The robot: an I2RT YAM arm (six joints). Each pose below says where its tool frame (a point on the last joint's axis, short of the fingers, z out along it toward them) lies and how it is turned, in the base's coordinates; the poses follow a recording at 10 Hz.
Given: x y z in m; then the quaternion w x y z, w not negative.
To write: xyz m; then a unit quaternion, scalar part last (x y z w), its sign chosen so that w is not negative. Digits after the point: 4 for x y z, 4 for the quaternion.
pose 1, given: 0.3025, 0.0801, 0.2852, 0.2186, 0.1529, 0.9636, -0.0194
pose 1, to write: 0.3025, 0.0801, 0.2852, 0.1529, 0.9636, -0.0194, 0.2186
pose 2, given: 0.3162, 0.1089, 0.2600, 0.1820, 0.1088, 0.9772, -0.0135
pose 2, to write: 0.3162, 0.1089, 0.2600, 0.1088, 0.9772, -0.0135, 0.1820
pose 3, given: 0.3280, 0.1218, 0.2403, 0.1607, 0.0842, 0.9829, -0.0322
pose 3, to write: 0.3280, 0.1218, 0.2403, 0.0842, 0.9829, -0.0322, 0.1607
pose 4, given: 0.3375, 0.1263, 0.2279, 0.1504, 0.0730, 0.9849, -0.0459
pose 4, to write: 0.3375, 0.1263, 0.2279, 0.0730, 0.9849, -0.0459, 0.1504
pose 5, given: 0.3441, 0.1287, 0.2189, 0.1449, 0.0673, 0.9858, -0.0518
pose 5, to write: 0.3441, 0.1287, 0.2189, 0.0673, 0.9858, -0.0518, 0.1449
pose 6, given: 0.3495, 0.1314, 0.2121, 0.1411, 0.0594, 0.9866, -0.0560
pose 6, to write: 0.3495, 0.1314, 0.2121, 0.0594, 0.9866, -0.0560, 0.1411
